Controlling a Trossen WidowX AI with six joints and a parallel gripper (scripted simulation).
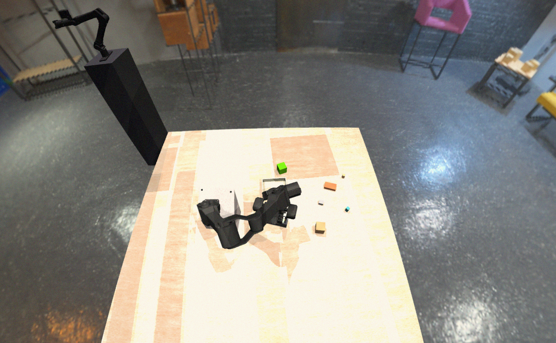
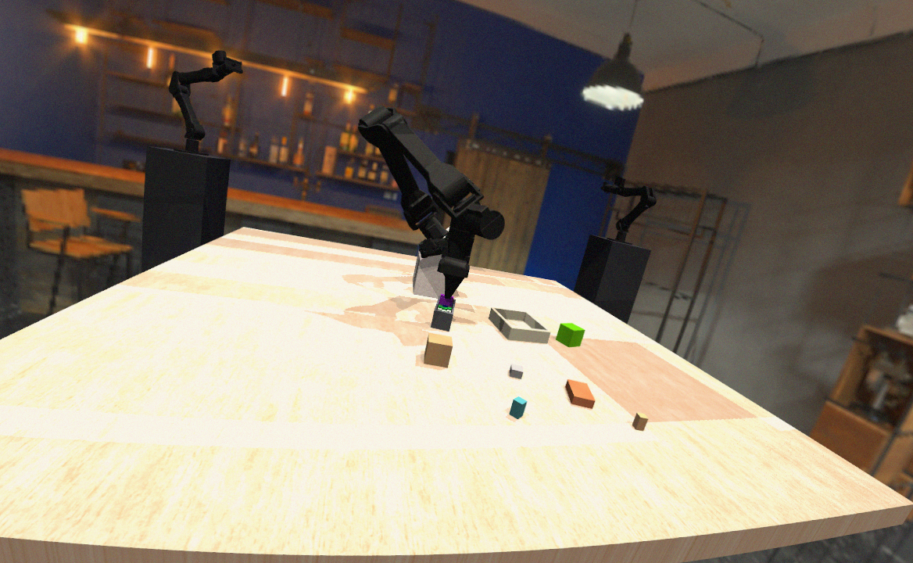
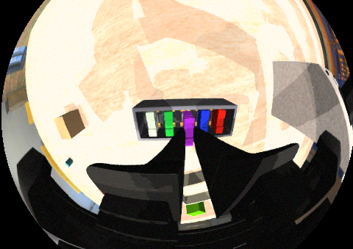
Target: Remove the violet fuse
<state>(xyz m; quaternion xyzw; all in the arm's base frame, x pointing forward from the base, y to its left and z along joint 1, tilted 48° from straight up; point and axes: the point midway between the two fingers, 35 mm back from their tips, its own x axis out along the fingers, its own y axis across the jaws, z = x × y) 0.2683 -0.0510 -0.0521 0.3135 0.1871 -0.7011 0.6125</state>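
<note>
The grey tray is 190 mm to the left of my gripper tip, 50 mm below it and 10 mm behind it. The rest, counted from my gripper tip: violet fuse: 10 mm below; green cube: 310 mm to the left, 30 mm below, 30 mm ahead; small grey cube: 230 mm ahead, 100 mm to the left, 50 mm below.
</note>
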